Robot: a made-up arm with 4 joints. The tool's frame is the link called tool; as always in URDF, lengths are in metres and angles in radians. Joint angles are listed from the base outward.
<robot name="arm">
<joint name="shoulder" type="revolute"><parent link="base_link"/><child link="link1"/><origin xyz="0 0 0.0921" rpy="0 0 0"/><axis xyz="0 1 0"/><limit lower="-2.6" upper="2.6"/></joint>
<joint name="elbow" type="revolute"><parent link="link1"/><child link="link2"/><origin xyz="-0.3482 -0.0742 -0.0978" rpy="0 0 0"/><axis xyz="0 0 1"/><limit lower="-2.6" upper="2.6"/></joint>
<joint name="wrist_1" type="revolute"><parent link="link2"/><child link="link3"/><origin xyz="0.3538 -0.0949 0.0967" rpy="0 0 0"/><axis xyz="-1 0 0"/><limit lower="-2.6" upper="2.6"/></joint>
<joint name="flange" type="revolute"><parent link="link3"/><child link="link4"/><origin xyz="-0.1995 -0.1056 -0.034" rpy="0 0 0"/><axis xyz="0 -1 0"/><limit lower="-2.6" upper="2.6"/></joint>
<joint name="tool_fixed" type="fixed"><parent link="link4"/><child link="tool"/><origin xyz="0.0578 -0.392 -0.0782" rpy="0 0 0"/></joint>
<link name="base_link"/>
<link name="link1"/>
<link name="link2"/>
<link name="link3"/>
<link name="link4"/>
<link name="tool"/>
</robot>
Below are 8 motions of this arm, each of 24 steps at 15 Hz.
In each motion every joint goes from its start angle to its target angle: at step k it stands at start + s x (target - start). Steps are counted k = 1, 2, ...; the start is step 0. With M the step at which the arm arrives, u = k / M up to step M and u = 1 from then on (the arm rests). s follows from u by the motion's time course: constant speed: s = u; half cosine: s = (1 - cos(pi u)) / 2; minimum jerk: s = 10 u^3 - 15 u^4 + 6 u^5.
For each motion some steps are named. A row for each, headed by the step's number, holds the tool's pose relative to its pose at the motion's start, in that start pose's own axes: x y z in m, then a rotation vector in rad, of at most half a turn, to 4 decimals.
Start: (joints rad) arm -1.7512 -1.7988 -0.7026 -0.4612
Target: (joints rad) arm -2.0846 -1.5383 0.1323 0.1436
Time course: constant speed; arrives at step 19
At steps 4, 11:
4: 0.0170 -0.0232 0.0350 -0.1128 -0.0841 -0.0075
11: 0.0606 -0.0361 0.1013 -0.3147 -0.2539 0.0347

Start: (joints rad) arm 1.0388 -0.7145 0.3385 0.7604
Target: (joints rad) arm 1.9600 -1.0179 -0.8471 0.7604
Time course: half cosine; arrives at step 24
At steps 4, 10, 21, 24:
4: -0.0106 -0.0068 -0.0001 0.0239 0.0501 -0.0307
10: -0.0596 -0.0231 0.0336 0.0879 0.2563 -0.1960
21: -0.0919 0.0310 0.1981 0.0390 0.4958 -0.5803
24: -0.0898 0.0387 0.2092 0.0302 0.5020 -0.6051

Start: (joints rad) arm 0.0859 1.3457 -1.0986 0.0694
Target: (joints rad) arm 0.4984 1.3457 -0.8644 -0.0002
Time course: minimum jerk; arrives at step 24
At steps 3, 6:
3: -0.0009 0.0015 -0.0007 0.0026 0.0018 -0.0015
6: -0.0055 0.0098 -0.0046 0.0168 0.0116 -0.0096

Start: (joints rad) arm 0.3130 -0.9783 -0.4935 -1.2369
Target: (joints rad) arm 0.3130 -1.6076 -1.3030 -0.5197
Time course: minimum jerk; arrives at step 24
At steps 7, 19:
7: 0.0477 0.0111 -0.0512 0.1222 -0.1595 0.0832
19: 0.2627 0.1660 -0.1291 0.7945 -1.0913 0.3510

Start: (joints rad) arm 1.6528 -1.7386 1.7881 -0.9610
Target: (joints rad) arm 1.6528 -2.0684 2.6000 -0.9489
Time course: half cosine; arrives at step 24
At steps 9, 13, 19, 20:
9: -0.0934 -0.0130 0.0669 -0.1718 0.0924 -0.1853
13: -0.1596 0.0009 0.1363 -0.3298 0.1629 -0.3274
19: -0.2237 0.0520 0.2343 -0.5525 0.2423 -0.4942
20: -0.2291 0.0598 0.2450 -0.5781 0.2501 -0.5113

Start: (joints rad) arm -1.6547 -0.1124 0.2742 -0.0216
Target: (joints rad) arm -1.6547 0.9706 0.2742 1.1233
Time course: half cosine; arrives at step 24
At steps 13, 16, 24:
13: 0.3288 0.2399 0.1245 0.1799 -0.7936 0.5776
16: 0.3837 0.3514 0.1772 0.3246 -1.0324 0.7514
24: 0.4121 0.5081 0.2496 0.5912 -1.3239 0.9625

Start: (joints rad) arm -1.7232 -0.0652 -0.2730 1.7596
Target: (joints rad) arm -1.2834 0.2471 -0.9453 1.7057
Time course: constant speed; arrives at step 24
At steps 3, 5, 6, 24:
3: -0.0391 0.0091 -0.0080 0.0047 0.0711 -0.0838
5: -0.0657 0.0171 -0.0102 0.0050 0.1194 -0.1402
6: -0.0791 0.0218 -0.0103 0.0043 0.1439 -0.1685
24: -0.2817 0.1760 0.0952 -0.1121 0.5994 -0.6887

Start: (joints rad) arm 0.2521 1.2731 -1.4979 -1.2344
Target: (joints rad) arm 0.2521 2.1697 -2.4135 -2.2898
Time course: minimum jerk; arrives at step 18
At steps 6, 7, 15, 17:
6: 0.0785 0.0294 -0.0590 0.0474 0.4092 0.1868
7: 0.1032 0.0449 -0.0893 0.0659 0.5808 0.2672
15: 0.1267 0.2005 -0.3410 0.1964 1.7725 0.9760
17: 0.1212 0.2098 -0.3524 0.2033 1.8245 1.0202

